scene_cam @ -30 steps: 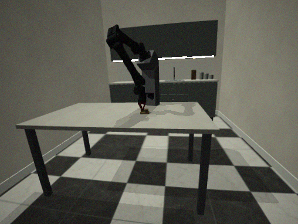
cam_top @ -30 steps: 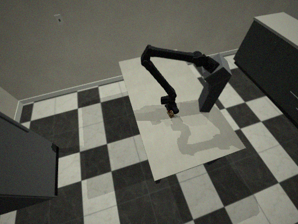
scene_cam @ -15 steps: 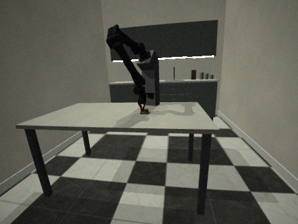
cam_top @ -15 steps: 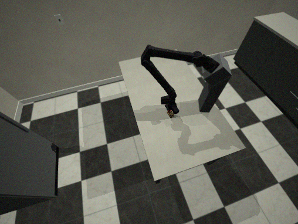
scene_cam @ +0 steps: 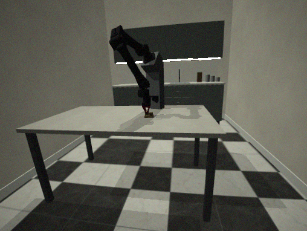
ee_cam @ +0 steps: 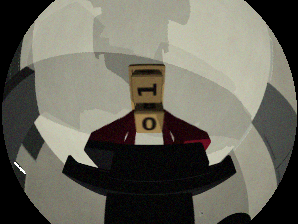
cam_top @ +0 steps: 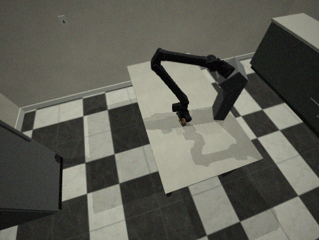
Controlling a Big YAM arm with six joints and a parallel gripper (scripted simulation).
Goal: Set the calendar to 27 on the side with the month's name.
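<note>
The wooden tray lies 30 mm below my hand and 20 mm to the left of it.
</note>
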